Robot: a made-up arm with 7 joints.
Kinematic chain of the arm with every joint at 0, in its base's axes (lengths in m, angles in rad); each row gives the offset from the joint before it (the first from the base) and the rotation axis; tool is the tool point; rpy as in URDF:
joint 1: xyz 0 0 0.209 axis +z
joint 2: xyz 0 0 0 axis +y
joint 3: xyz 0 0 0.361 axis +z
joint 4: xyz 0.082 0 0 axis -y
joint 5: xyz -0.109 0 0.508 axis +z
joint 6: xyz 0 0 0 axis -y
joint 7: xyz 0.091 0 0 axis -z
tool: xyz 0 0 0 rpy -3.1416 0 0
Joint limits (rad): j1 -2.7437..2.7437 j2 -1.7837..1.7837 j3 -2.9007..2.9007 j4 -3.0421..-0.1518 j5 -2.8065..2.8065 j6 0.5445..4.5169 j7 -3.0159..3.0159
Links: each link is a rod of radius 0.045 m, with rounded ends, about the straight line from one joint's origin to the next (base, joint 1, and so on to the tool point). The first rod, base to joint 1, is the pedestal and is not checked.
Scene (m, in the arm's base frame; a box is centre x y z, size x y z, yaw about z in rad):
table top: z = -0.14
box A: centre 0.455 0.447 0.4 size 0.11 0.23 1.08 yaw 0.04
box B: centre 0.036 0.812 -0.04 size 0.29 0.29 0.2 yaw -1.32
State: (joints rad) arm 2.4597 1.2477 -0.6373 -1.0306 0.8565 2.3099 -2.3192
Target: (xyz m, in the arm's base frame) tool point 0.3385 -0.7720 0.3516
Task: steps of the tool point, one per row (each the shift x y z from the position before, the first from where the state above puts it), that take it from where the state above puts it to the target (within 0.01 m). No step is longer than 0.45 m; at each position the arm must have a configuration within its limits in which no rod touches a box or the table.
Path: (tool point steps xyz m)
1: 0.1114 0.0619 0.2526
2: 0.1124 -0.0255 0.2361
3: 0.0882 -0.0924 0.1960
4: 0.0496 -0.1268 0.1427
5: 0.0117 -0.1265 0.0882
6: -0.0114 -0.0992 0.0422
7: -0.0115 -0.0612 0.0108
8: 0.1423 -0.1508 0.0670
9: 0.1838 -0.0869 -0.0117
10: 0.1762 -0.0011 -0.0789
11: 0.1205 0.0789 -0.1230
12: 0.0888 -0.3817 -0.1005
13: -0.0713 -0.3447 -0.2011
14: -0.1929 -0.2190 -0.2731

